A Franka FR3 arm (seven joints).
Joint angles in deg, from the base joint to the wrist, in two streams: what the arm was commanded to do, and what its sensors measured. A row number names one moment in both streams.
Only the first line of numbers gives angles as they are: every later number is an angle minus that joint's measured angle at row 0.
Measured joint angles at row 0:
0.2 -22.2 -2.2 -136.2 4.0 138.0 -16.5
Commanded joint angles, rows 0 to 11:
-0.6 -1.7 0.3 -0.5 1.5 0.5 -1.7
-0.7 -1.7 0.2 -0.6 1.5 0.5 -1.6
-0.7 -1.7 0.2 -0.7 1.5 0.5 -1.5
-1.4 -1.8 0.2 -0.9 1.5 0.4 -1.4
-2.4 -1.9 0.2 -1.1 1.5 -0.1 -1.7
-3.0 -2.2 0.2 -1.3 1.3 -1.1 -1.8
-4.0 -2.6 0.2 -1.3 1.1 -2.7 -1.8
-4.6 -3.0 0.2 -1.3 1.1 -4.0 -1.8
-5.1 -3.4 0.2 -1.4 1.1 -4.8 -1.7
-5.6 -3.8 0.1 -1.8 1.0 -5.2 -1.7
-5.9 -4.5 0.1 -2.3 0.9 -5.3 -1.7
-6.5 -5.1 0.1 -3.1 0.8 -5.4 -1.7
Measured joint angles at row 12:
-4.7 -0.7 -0.3 -0.8 0.0 -4.2 -0.5
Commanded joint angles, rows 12 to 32:
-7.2 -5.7 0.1 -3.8 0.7 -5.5 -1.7
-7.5 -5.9 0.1 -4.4 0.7 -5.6 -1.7
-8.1 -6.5 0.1 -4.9 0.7 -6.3 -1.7
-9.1 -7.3 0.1 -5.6 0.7 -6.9 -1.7
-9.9 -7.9 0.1 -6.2 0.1 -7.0 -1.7
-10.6 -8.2 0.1 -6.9 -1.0 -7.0 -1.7
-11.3 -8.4 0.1 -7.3 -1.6 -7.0 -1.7
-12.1 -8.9 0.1 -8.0 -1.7 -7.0 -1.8
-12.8 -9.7 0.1 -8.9 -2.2 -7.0 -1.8
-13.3 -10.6 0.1 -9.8 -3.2 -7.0 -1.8
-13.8 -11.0 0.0 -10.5 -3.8 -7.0 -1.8
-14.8 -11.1 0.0 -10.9 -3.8 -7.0 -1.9
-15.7 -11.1 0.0 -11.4 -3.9 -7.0 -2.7
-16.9 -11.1 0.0 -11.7 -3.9 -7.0 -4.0
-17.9 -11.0 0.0 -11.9 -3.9 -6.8 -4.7
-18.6 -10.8 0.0 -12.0 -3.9 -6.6 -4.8
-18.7 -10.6 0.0 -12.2 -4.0 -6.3 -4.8
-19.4 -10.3 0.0 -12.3 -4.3 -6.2 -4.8
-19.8 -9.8 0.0 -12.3 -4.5 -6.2 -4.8
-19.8 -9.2 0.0 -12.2 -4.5 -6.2 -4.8
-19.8 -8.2 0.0 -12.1 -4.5 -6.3 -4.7
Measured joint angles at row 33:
-18.6 -8.3 -0.6 -11.9 -3.8 -6.6 -4.1
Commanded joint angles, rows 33 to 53:
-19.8 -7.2 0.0 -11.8 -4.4 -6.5 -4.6
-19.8 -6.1 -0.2 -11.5 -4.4 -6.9 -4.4
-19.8 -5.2 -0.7 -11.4 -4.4 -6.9 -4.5
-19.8 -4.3 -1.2 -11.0 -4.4 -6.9 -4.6
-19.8 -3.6 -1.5 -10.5 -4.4 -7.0 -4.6
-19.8 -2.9 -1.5 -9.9 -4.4 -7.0 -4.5
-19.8 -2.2 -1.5 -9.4 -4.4 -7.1 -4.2
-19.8 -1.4 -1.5 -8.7 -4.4 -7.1 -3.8
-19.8 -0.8 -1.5 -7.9 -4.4 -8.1 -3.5
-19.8 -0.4 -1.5 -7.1 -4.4 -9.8 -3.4
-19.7 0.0 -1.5 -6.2 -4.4 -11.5 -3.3
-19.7 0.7 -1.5 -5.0 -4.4 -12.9 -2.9
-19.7 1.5 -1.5 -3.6 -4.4 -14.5 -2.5
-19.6 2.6 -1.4 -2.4 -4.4 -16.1 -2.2
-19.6 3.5 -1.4 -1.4 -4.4 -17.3 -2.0
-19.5 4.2 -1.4 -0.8 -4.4 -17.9 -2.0
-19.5 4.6 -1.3 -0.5 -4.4 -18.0 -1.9
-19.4 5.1 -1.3 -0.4 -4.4 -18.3 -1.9
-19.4 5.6 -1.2 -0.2 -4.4 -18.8 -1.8
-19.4 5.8 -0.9 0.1 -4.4 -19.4 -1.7
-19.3 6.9 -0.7 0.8 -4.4 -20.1 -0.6
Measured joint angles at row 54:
-19.2 4.7 -1.6 -2.6 -3.9 -16.7 -2.9
